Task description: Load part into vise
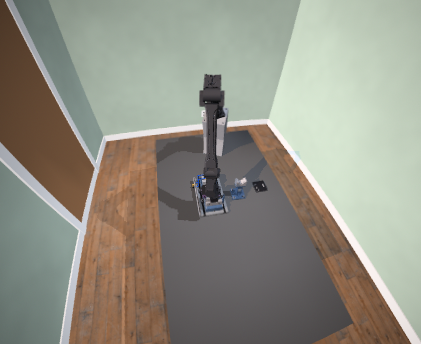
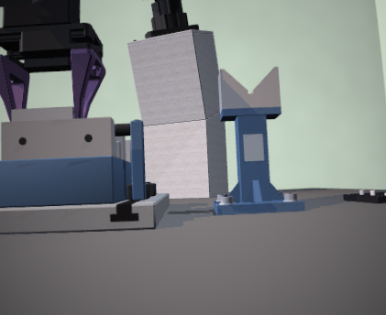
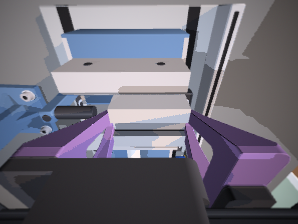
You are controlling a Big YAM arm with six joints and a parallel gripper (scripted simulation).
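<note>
Right now my hand is right at the part. From my hand the other things lie so: dark work stop rod 10 mm ahead, 70 mm to the left, 10 mm below; then moving jaw 30 mm behind, 30 mm to the left, 20 mm below; then fixed jaw 30 mm ahead, 10 mm to the left, 20 mm below.
</note>
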